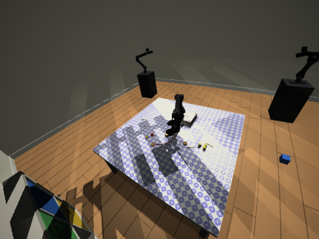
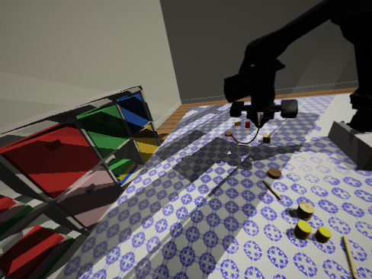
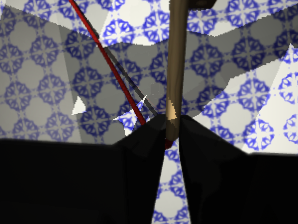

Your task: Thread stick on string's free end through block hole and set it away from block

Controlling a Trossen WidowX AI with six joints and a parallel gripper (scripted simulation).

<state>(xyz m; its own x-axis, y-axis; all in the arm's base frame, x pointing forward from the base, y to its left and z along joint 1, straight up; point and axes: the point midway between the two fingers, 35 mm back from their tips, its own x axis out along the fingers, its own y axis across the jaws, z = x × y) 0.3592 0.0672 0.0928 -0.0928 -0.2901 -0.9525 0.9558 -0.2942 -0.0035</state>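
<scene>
Right now my gripper tip is 7 cm past the wooden block, 11 cm to the left of it and 12 cm above it. Also, from my gripper tip: red cylinder: 1 cm behind, 27 cm to the right, 12 cm below; then round wooden button: 10 cm ahead, 19 cm to the right, 13 cm below; then yellow cube: 4 cm ahead, 31 cm to the right, 13 cm below.
</scene>
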